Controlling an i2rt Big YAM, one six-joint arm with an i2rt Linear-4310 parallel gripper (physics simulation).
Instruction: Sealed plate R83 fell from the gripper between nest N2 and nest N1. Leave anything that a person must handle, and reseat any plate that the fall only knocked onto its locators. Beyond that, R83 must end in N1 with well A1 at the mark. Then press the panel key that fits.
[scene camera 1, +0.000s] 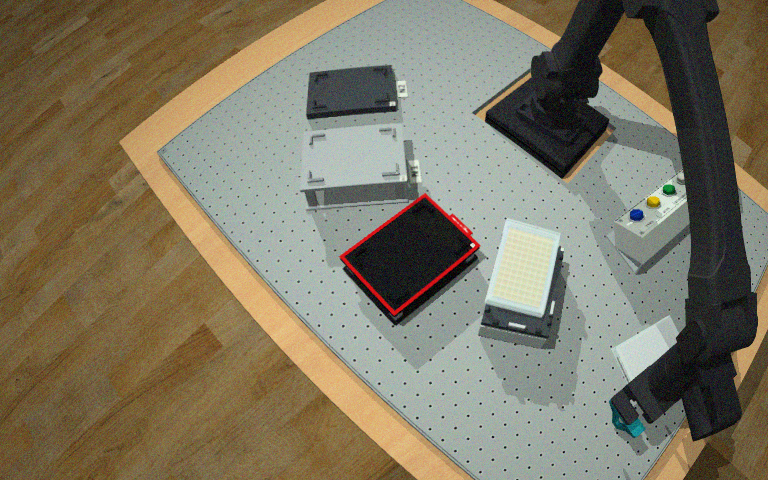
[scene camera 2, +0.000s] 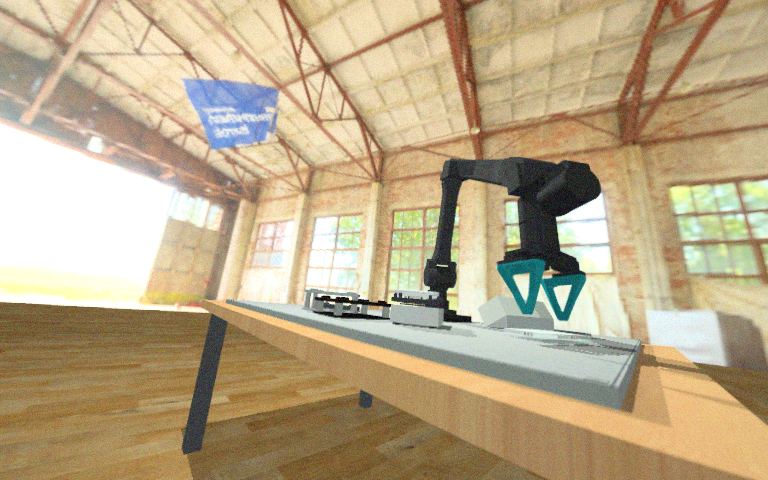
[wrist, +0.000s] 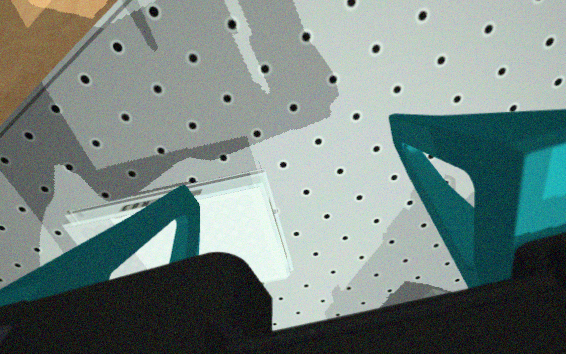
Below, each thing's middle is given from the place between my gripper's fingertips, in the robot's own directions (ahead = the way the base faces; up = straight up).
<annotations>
The clear plate (scene camera 1: 633, 356) lies 10 cm behind my hand, 2 cm to the right of it and 3 cm below it. The rest, counted from my hand: black plate with red outline (scene camera 1: 413, 252) (2 cm ahead, 42 cm to the right).
</annotations>
